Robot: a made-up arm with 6 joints.
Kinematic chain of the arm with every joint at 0, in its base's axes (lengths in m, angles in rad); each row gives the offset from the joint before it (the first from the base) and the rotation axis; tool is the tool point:
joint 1: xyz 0 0 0.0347 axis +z
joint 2: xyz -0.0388 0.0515 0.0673 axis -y
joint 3: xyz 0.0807 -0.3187 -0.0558 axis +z
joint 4: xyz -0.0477 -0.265 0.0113 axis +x
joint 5: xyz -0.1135 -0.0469 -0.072 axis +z
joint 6: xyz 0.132 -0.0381 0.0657 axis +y
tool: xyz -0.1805 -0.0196 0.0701
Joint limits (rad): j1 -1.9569..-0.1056 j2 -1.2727..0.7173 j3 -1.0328..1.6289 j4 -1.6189..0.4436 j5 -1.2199..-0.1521 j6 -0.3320..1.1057
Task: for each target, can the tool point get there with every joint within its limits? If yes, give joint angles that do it. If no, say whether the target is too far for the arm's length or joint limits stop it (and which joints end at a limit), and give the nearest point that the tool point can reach.
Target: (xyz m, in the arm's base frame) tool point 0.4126 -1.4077 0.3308
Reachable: no: too far | nearest point 0.1849 -0.7654 0.2181 | short by 0.691 m
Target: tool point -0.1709 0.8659 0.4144
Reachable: no: joint limits stop it (at a limit: joint 1, joint 4, joint 5, joint 6) | nearest point -0.2058 0.5563 0.2803 | short by 0.339 m
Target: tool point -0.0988 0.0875 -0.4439
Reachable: no: joint limits stop it (at a limit: joint 1, joint 2, joint 3, joint 4, joint 5, joint 6) | nearest point -0.3471 -0.0617 -0.3909 | short by 0.294 m
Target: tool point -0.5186 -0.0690 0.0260
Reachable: yes | joints -0.6953 0.5152 -0.7528 0.0425 -0.9187 0.4657
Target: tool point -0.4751 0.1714 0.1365
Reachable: yes | joints -1.6377 0.4938 0.2913 -1.2089 -1.0015 0.4603
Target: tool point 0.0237 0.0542 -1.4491
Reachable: no: too far | nearest point -0.4048 -0.0320 -0.4420 | short by 1.098 m
